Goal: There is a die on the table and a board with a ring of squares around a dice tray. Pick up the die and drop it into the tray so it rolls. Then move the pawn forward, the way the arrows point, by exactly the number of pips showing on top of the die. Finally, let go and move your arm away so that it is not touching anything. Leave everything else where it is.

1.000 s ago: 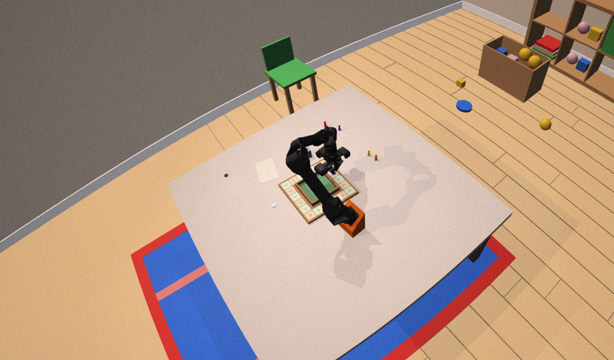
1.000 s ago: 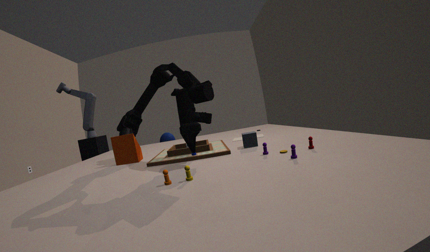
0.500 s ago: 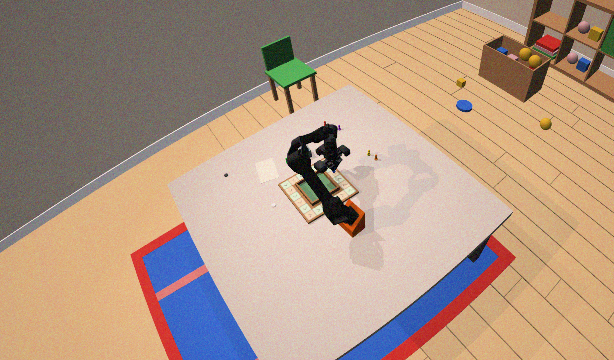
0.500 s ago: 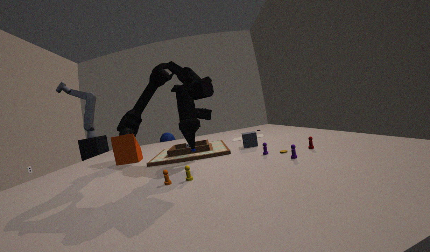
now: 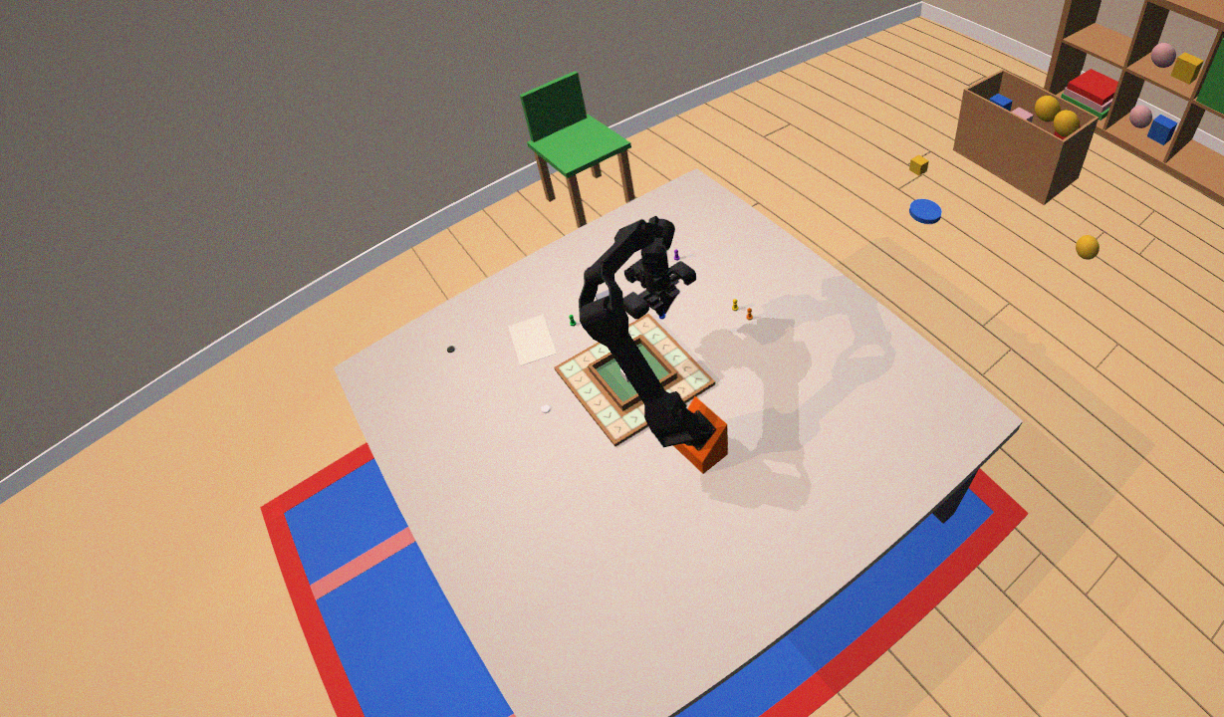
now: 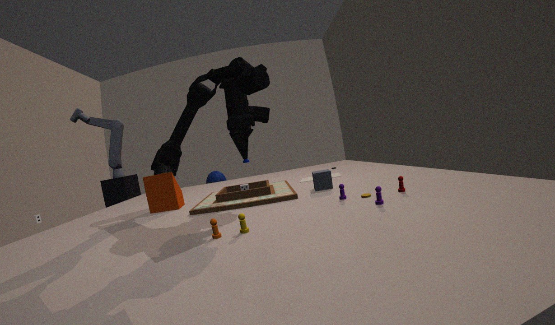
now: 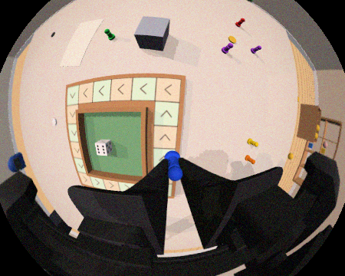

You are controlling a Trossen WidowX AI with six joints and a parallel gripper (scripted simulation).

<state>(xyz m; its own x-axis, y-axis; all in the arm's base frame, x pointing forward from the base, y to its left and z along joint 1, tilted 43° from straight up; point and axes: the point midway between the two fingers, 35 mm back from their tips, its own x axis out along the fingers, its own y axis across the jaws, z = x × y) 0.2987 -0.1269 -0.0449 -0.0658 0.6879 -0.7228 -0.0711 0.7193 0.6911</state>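
My gripper tip is now 130 mm to the right of the white die, 90 mm above it and 20 mm past it. The rest, counted from my gripper tip: yellow pawn: 210 mm to the right, 100 mm below, 10 mm behind; then blue pawn: 10 mm above; then green dice tray: 120 mm to the left, 110 mm below, 20 mm behind.
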